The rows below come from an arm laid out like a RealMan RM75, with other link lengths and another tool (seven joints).
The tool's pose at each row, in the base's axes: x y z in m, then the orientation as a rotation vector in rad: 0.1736 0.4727 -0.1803 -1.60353 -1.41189 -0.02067; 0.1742 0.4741 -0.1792 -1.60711 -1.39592 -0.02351; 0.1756 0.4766 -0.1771 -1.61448 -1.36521 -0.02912; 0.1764 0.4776 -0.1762 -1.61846 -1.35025 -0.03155; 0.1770 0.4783 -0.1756 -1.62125 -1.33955 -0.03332; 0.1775 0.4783 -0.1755 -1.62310 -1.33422 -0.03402
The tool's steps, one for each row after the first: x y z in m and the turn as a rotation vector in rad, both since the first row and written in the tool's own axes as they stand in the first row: 0.0019 0.0000 0.0000 0.00065 0.01094 0.00926; 0.0054 0.0001 -0.0003 0.00131 0.03184 0.02730; 0.0069 0.0003 -0.0006 0.00140 0.04170 0.03642; 0.0080 0.0004 -0.0008 0.00146 0.04877 0.04293; 0.0082 0.0008 -0.0011 0.00122 0.05205 0.04646
